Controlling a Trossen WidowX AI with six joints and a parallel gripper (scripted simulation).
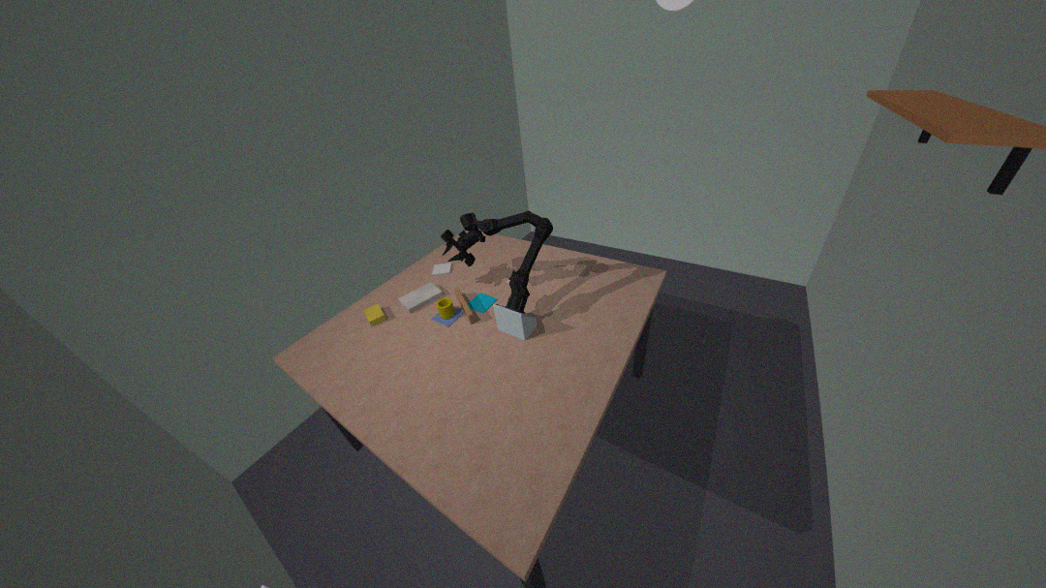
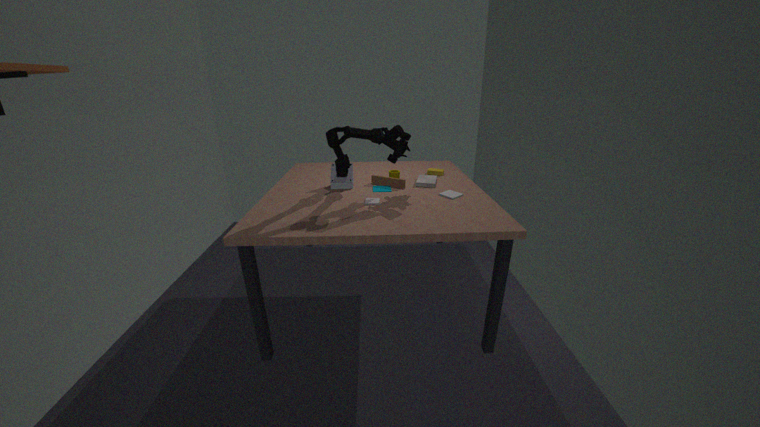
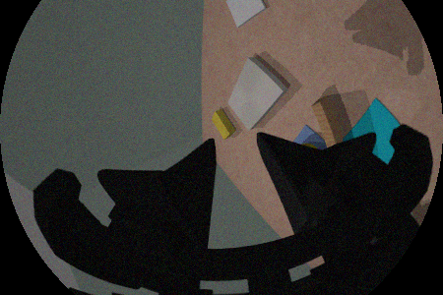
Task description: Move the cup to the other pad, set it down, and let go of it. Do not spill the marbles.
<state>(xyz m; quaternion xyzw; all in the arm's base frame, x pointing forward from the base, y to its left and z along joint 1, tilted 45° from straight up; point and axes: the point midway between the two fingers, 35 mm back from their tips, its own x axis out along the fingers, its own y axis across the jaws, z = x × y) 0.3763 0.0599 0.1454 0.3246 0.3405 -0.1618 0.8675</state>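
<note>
Right now the yellow cup is 18 cm below my gripper tip, 13 cm to the left of it and 8 cm behind it. The rest, counted from my gripper tip: wooden bar (20 cm below, 12 cm behind, 6 cm to the left); then grey slab (20 cm below, 14 cm ahead, 10 cm to the left); then teal pad (22 cm below, 16 cm behind, 1 cm to the right).
</note>
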